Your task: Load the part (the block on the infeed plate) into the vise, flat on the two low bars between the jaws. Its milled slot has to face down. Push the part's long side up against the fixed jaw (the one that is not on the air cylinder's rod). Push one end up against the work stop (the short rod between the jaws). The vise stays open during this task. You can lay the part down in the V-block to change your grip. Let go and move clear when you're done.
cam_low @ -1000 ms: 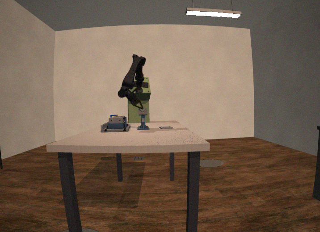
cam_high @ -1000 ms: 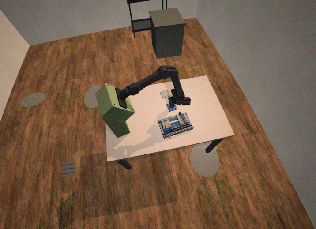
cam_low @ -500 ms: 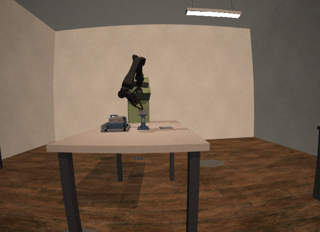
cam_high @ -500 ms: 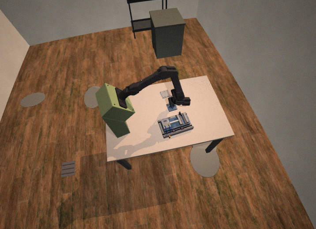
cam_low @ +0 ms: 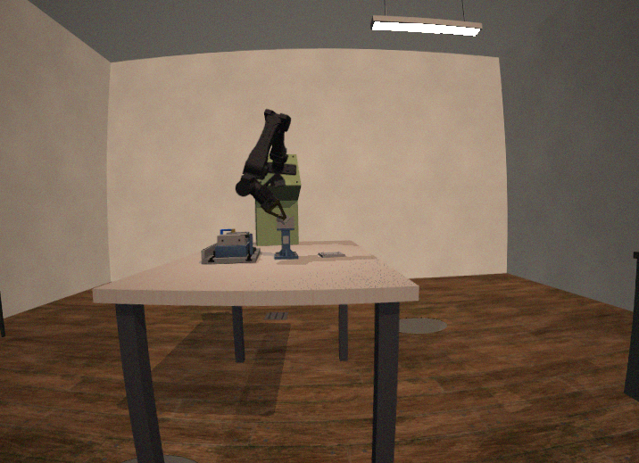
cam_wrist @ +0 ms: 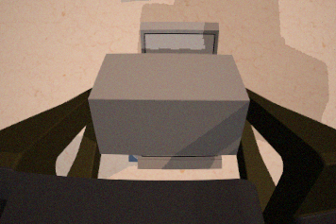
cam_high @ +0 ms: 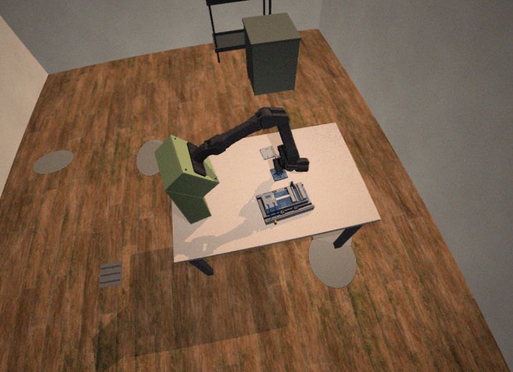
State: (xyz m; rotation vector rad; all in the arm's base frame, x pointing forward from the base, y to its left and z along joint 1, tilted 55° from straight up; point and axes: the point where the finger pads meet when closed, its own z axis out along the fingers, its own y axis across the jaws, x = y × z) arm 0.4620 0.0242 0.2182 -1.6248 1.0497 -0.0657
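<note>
Now: hand right at the part. The rest, counted from my hand: moving jaw 2 cm ahead, 19 cm to the right, 8 cm below; then dark work stop rod 5 cm ahead, 14 cm to the right, 7 cm below; then grey jaw 8 cm ahead, 19 cm to the right, 8 cm below.
</note>
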